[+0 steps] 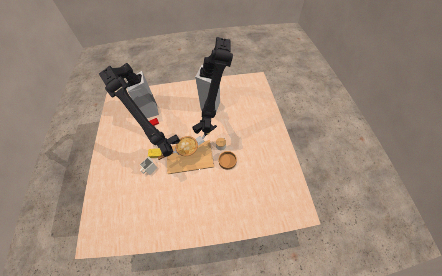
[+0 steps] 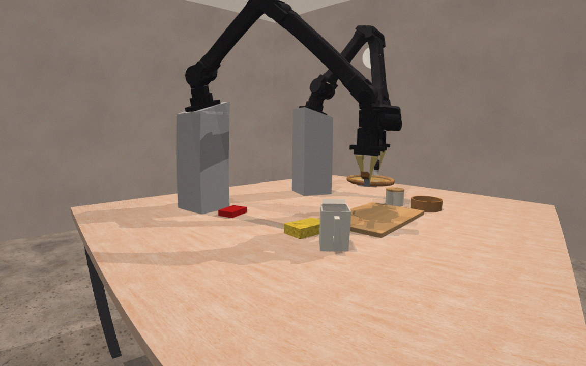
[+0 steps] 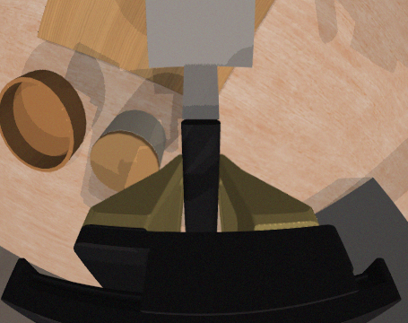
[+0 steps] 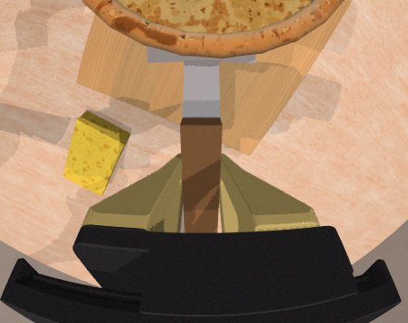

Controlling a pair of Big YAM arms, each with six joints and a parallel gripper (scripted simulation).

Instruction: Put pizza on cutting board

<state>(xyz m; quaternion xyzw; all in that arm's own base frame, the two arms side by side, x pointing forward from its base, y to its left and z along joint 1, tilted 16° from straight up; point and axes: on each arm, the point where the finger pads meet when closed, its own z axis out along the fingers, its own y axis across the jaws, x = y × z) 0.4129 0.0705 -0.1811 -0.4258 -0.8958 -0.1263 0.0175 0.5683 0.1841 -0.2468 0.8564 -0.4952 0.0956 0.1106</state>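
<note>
My right hand is 19 cm to the left of the grey mug, 10 cm above it and 5 cm short of it. The rest, counted from my right hand: pizza 12 cm to the left, 7 cm behind, 3 cm below; then brown-handled turner 3 cm to the left, 2 cm behind, 1 cm below; then cutting board 15 cm below, 12 cm to the left, 4 cm behind.
The lidded canister lies 13 cm below my left hand, 10 cm to the left of it and 4 cm ahead of it. The rest, counted from my left hand: pizza 16 cm to the right, 8 cm ahead, 3 cm below; then black-handled turner 1 cm to the right, 1 cm below, 1 cm ahead; then cutting board 16 cm to the right, 15 cm below, 11 cm ahead.
</note>
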